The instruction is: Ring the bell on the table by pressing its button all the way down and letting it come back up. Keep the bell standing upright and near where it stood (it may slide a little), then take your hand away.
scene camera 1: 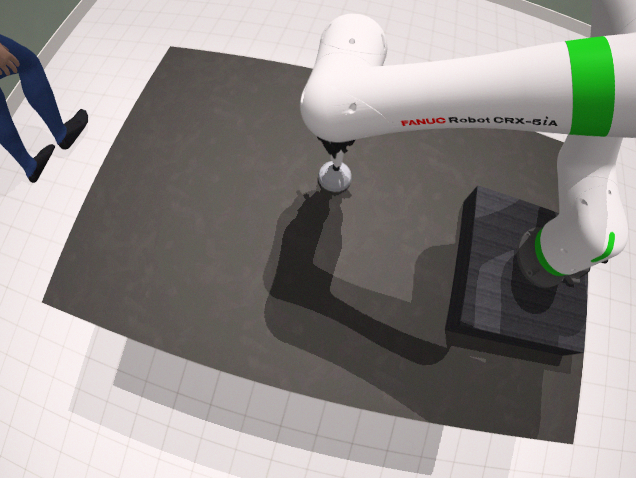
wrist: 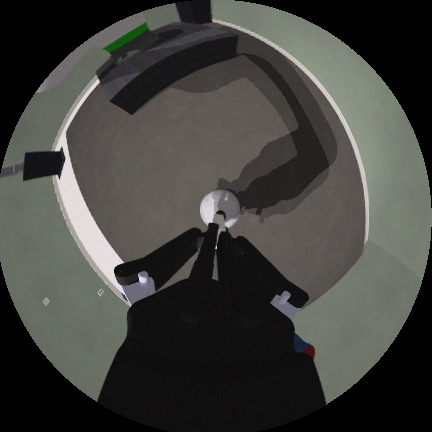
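Note:
The bell, a silvery dome, stands upright on the dark table. Its small black button is at the top of the dome and is partly covered by the fingertips. My gripper is shut with nothing between its fingers. It points down, and its tips are at the button, seemingly touching it. How far the button is pressed cannot be told.
The robot's base stands on a black block at the table's right side in the scene view. The white arm reaches over the table from there. A person's legs show on the floor beyond the table's left edge.

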